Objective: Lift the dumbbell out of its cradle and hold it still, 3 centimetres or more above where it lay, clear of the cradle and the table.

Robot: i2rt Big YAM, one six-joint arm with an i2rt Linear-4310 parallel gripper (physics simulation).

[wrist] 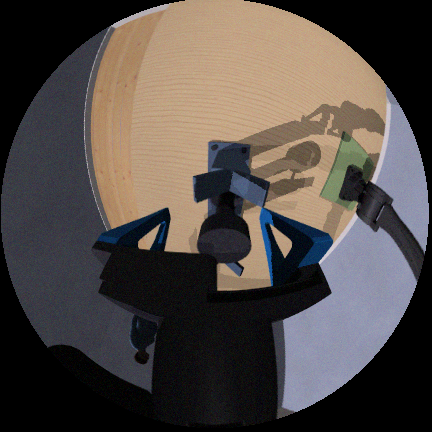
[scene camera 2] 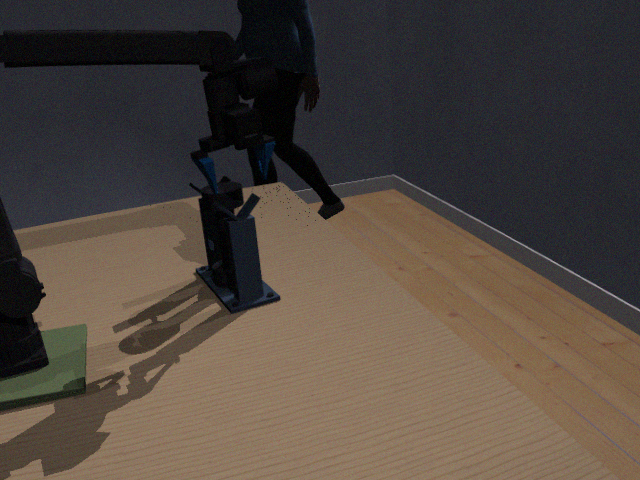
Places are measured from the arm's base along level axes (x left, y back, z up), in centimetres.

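Pixels of known places: gripper, between the fingertips: (wrist: 214, 212) (scene camera 2: 240, 186); arm's base, origin of its link: (wrist: 349, 183) (scene camera 2: 21, 356).
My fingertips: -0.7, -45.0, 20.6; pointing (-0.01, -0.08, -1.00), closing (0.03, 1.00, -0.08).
For each thing: its top centre in the pictures, then the offset to it from my fingertips, as dx, dy, dz. Level surfaces: height alone.
- dark dumbbell, centre of its top: (wrist: 223, 248) (scene camera 2: 221, 187) +7.4, +1.0, -1.6
- blue-grey cradle, centre of its top: (wrist: 224, 244) (scene camera 2: 222, 189) +6.7, +1.1, -1.6
- wooden table, height of its surface: dz -22.1
The dark dumbbell (scene camera 2: 232, 196) (wrist: 224, 241) sits in its cradle, with a round head at the top; in the wrist view a thinner dark part shows beyond the head. The blue-grey cradle (scene camera 2: 246, 260) (wrist: 205, 189) stands on the table, with upright posts, angled prongs and a bolted base plate. My gripper (scene camera 2: 240, 184) (wrist: 214, 212) is wide open with blue fingers pointing down and nothing held. In the scene view its left fingertip overlaps the dumbbell's head and the right one is beyond it. In the wrist view the head lies between the fingers. Contact cannot be told.
The green mat (scene camera 2: 72, 346) (wrist: 336, 172) under the arm's base lies at the left in the scene view. The wooden table (scene camera 2: 336, 361) (wrist: 200, 75) carries the arm's shadows. A person (scene camera 2: 281, 46) (wrist: 143, 332) is beyond the table.
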